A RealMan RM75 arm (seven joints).
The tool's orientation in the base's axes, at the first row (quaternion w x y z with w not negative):
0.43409 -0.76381 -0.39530 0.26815
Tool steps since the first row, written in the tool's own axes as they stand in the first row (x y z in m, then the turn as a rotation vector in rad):
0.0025 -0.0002 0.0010 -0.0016 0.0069 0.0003
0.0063 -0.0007 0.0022 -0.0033 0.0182 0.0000
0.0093 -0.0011 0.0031 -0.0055 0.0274 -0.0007
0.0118 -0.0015 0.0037 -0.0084 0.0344 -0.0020
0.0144 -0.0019 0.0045 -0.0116 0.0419 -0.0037
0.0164 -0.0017 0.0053 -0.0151 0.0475 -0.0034
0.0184 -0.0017 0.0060 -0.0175 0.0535 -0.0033
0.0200 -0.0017 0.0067 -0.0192 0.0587 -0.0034
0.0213 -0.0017 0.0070 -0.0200 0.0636 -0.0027
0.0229 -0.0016 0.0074 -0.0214 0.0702 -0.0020
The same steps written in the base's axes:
0.0005 0.0026 -0.0005 0.0015 -0.0033 -0.0061
0.0015 0.0065 -0.0009 0.0050 -0.0084 -0.0157
0.0023 0.0095 -0.0011 0.0077 -0.0134 -0.0233
0.0031 0.0120 -0.0012 0.0097 -0.0186 -0.0286
0.0037 0.0147 -0.0015 0.0120 -0.0244 -0.0341
0.0043 0.0166 -0.0021 0.0120 -0.0289 -0.0389
0.0049 0.0186 -0.0026 0.0128 -0.0327 -0.0441
0.0052 0.0203 -0.0031 0.0139 -0.0358 -0.0485
0.0057 0.0215 -0.0033 0.0148 -0.0377 -0.0530
0.0063 0.0230 -0.0037 0.0159 -0.0406 -0.0591

